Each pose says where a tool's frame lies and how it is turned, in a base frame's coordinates. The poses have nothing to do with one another.
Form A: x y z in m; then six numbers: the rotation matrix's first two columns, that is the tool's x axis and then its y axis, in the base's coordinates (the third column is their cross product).
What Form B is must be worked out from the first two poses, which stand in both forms.
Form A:
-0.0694 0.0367 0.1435 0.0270 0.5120 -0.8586 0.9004 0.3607 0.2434
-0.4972 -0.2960 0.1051 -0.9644 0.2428 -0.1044 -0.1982 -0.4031 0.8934
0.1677 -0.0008 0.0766 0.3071 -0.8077 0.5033 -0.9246 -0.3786 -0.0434
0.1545 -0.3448 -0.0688 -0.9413 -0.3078 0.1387 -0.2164 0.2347 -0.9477
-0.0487 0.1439 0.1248 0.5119 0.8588 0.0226 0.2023 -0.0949 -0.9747
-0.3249 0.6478 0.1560 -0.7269 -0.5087 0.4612 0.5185 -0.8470 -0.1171
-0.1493 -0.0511 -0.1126 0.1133 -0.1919 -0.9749 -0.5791 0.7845 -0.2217
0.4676 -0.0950 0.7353 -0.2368 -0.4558 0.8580 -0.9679 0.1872 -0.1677
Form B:
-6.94 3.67 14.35; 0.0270 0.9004 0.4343; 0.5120 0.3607 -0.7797; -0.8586 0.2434 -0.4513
-49.72 -29.60 10.51; -0.9644 -0.1982 0.1748; 0.2428 -0.4031 0.8823; -0.1044 0.8934 0.4369
16.77 -0.08 7.66; 0.3071 -0.9246 0.2256; -0.8077 -0.3786 -0.4520; 0.5033 -0.0434 -0.8631
15.45 -34.48 -6.88; -0.9413 -0.2164 0.2591; -0.3078 0.2347 -0.9221; 0.1387 -0.9477 -0.2875
-4.87 14.39 12.48; 0.5119 0.2023 -0.8349; 0.8588 -0.0949 0.5035; 0.0226 -0.9747 -0.2223
-32.49 64.78 15.60; -0.7269 0.5185 0.4502; -0.5087 -0.8470 0.1540; 0.4612 -0.1171 0.8794
-14.93 -5.11 -11.26; 0.1133 -0.5791 0.8074; -0.1919 0.7845 0.5897; -0.9749 -0.2217 -0.0222
46.76 -9.50 73.53; -0.2368 -0.9679 -0.0842; -0.4558 0.1872 -0.8702; 0.8580 -0.1677 -0.4855

